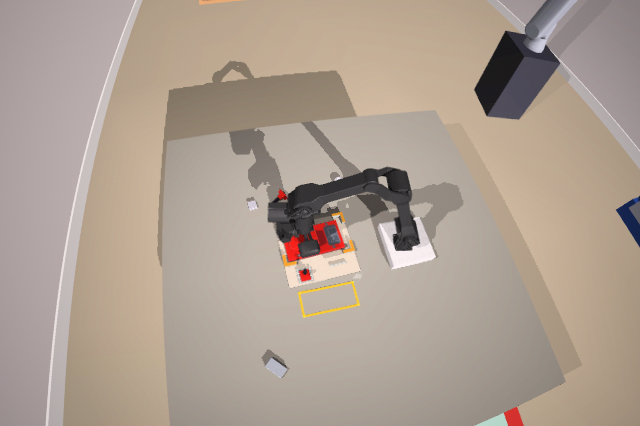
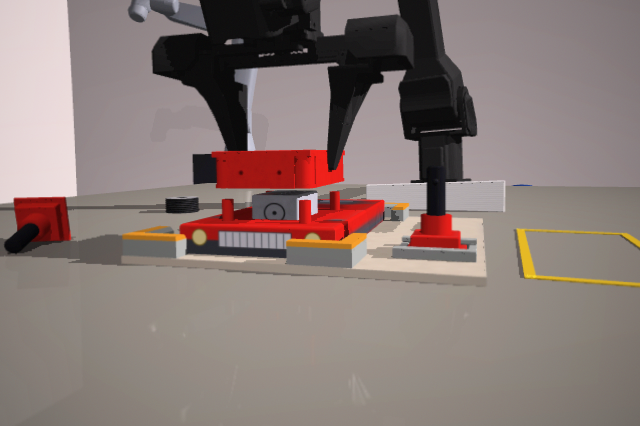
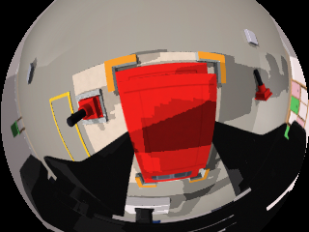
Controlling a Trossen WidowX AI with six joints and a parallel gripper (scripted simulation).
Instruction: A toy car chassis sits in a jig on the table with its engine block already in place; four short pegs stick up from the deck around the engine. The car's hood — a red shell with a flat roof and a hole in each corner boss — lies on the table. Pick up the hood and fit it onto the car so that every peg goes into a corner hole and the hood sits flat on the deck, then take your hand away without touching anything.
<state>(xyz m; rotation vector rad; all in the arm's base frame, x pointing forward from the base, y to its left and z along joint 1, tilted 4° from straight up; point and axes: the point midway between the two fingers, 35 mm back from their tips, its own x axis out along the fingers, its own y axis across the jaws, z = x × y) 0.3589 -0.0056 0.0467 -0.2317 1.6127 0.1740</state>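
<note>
My gripper tip is now 1 cm below the red hood. Also, from my gripper tip: grey engine block 1 cm to the left, 3 cm below; black wheel 14 cm behind, 26 cm to the right, 5 cm below; jig 4 cm behind, 1 cm to the left, 5 cm below.
</note>
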